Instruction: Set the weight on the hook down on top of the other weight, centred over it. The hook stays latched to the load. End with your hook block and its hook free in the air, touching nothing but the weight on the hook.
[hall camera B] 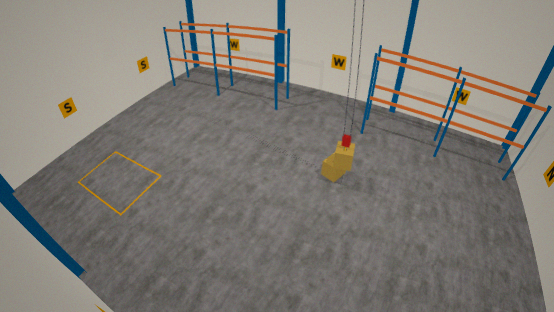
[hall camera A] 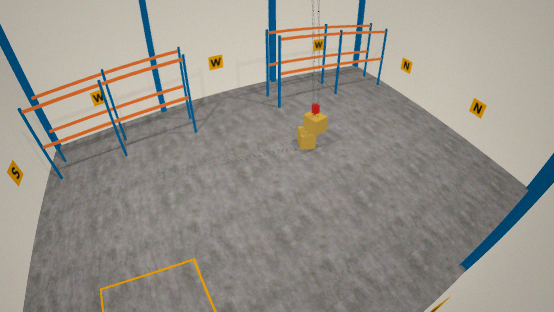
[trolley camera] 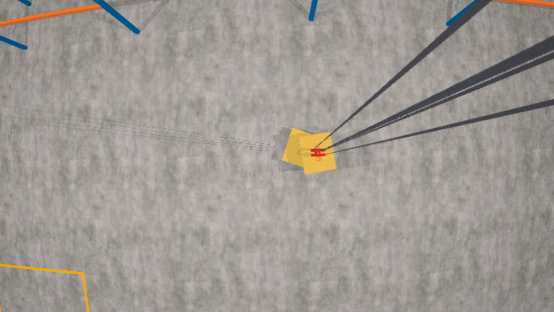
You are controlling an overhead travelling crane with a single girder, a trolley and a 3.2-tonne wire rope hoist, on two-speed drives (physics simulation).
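Note:
My red hook block (hall camera A: 315,108) (hall camera B: 346,140) (trolley camera: 318,152) hangs on its ropes, with its hook latched to a yellow block-shaped weight (hall camera A: 316,123) (hall camera B: 344,159) (trolley camera: 322,165). The other yellow weight (hall camera A: 306,140) (hall camera B: 332,171) (trolley camera: 291,150) stands on the floor, lower down. In the trolley view the hooked weight covers the right part of the other weight, is off-centre to the right and slightly down, and is turned relative to it. In both hall views the hooked weight sits up and to the right of the other. Whether the two weights touch cannot be told.
One blue and orange rack (hall camera A: 112,118) (hall camera B: 449,117) and another rack (hall camera A: 279,72) (hall camera B: 276,72) stand along the W wall. A yellow outlined rectangle (hall camera A: 147,274) (hall camera B: 138,163) (trolley camera: 41,269) is marked on the floor, well away from the weights.

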